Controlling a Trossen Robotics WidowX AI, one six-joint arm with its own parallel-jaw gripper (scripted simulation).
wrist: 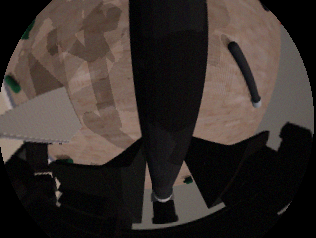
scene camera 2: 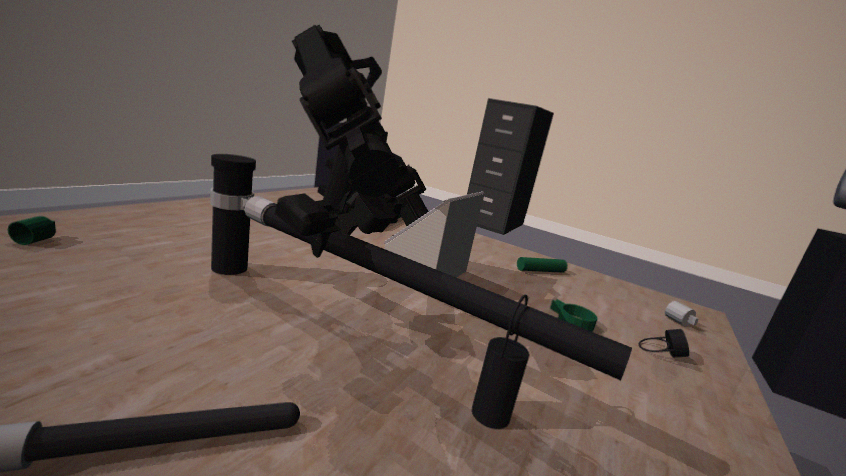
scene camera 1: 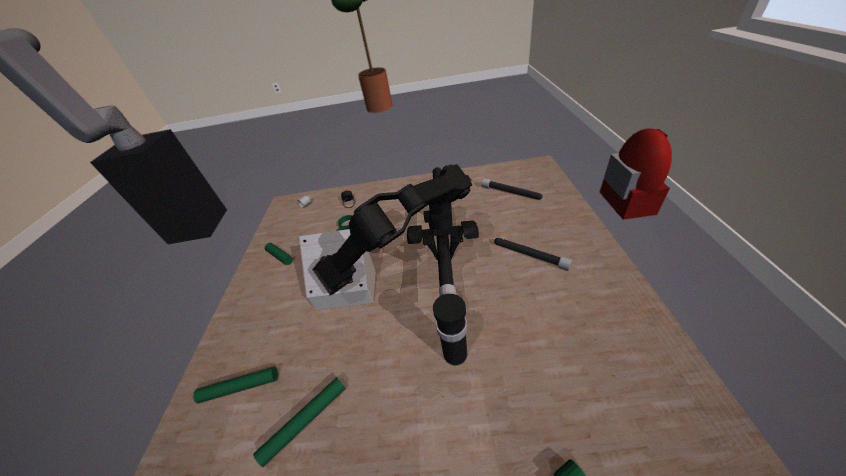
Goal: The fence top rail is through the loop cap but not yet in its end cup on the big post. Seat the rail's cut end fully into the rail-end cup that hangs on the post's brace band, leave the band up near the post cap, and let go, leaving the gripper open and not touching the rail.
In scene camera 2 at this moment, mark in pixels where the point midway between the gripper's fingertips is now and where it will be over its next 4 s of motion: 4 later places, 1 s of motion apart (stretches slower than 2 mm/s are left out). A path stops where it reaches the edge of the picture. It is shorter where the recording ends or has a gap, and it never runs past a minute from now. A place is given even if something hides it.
My gripper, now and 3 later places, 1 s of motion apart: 325, 253; 320, 251; 312, 246; 312, 242
